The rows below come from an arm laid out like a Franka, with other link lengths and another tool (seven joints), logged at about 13 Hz.
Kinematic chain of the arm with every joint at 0, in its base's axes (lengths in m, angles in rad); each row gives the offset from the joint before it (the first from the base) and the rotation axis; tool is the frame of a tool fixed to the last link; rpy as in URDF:
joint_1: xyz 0 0 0.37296 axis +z
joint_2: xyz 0 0 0 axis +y
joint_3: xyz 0 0 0.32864 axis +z
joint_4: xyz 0.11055 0 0 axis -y
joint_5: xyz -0.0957 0 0.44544 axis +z
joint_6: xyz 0 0 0 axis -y
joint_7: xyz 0.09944 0 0 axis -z
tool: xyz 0.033 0.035 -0.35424 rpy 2.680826 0 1.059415
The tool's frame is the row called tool.
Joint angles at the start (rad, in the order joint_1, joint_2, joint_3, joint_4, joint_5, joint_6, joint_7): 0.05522, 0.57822, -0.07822, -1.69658, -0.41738, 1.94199, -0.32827
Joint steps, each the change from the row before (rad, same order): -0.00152, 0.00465, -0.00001, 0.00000, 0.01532, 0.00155, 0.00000; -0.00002, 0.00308, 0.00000, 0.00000, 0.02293, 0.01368, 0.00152; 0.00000, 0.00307, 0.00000, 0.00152, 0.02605, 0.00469, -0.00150; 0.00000, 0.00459, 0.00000, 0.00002, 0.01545, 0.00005, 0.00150; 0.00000, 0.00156, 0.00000, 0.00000, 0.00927, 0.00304, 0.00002; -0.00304, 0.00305, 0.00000, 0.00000, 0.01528, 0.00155, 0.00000; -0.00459, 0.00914, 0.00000, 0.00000, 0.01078, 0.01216, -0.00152
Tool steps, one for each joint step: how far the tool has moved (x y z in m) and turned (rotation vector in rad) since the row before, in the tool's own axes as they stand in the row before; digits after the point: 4 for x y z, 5 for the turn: 0.0048, -0.0020, 0.0022, 0.00595, 0.01054, 0.01091; 0.0081, 0.0034, 0.0011, -0.00671, 0.01676, 0.01824; 0.0081, 0.0009, 0.0001, 0.00122, 0.01827, 0.01778; 0.0054, -0.0023, 0.0018, 0.00684, 0.00949, 0.01126; 0.0031, 0.0003, 0.0005, 0.00005, 0.00650, 0.00665; 0.0031, -0.0014, 0.0016, 0.00496, 0.00968, 0.01336; 0.0028, -0.0007, 0.0061, -0.00001, 0.00899, 0.00904
